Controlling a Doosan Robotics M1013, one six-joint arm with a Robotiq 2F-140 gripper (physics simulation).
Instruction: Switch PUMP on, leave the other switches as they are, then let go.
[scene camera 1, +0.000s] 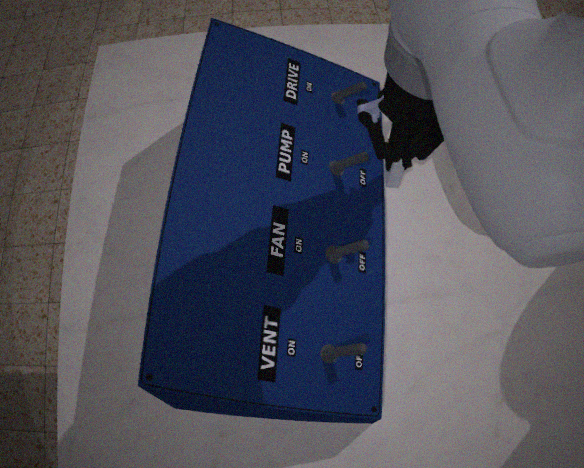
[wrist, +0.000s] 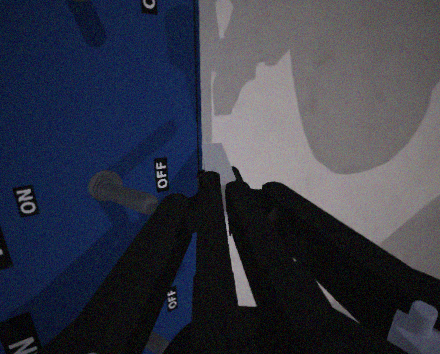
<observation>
In view: my gripper (scene camera 1: 390, 178) and a pump switch (wrist: 140, 201).
My gripper is seen too in the wrist view (wrist: 212, 160).
</observation>
